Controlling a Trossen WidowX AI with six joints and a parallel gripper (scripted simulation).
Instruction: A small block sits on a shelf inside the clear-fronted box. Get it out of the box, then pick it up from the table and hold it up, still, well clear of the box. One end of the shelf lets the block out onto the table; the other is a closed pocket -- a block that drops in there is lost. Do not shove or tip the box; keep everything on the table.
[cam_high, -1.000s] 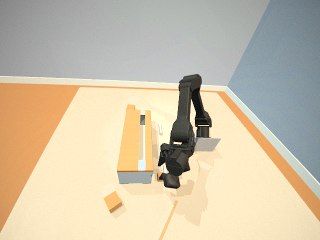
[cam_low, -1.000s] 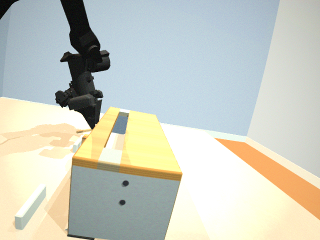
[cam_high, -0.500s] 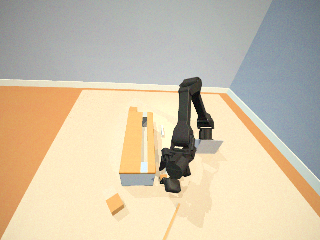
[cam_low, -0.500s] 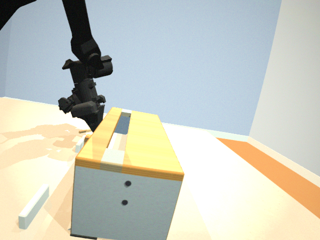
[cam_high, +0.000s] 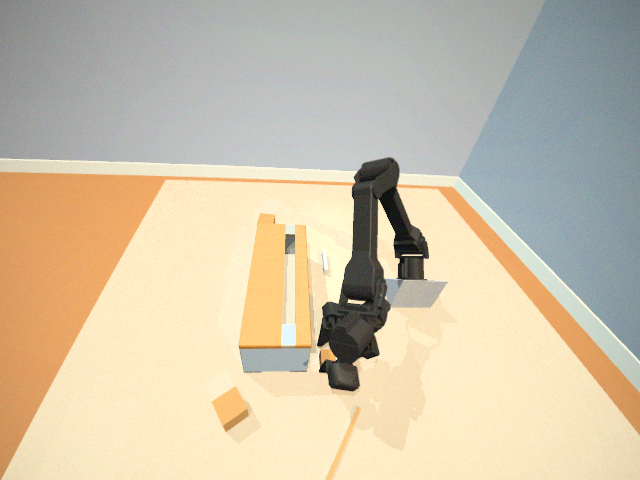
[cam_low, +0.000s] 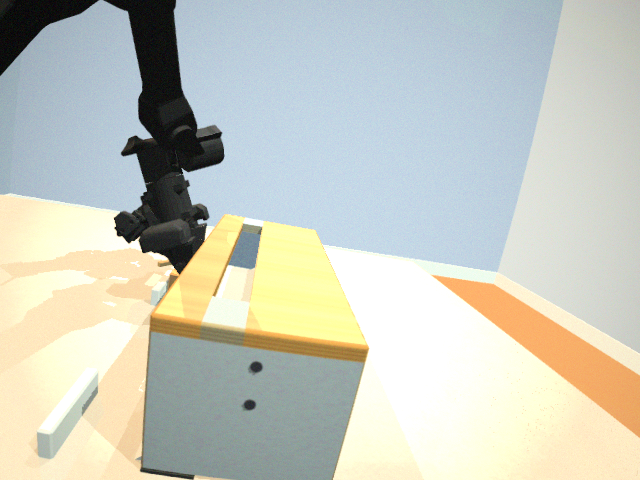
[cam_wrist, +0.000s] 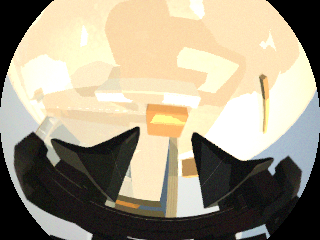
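The orange block is 2 cm behind my gripper tip and 1 cm below it. Also, from my gripper tip: long box (18 cm to the right, 6 cm ahead, 4 cm above); then thin orange stick (17 cm to the left, 3 cm behind, 2 cm below).
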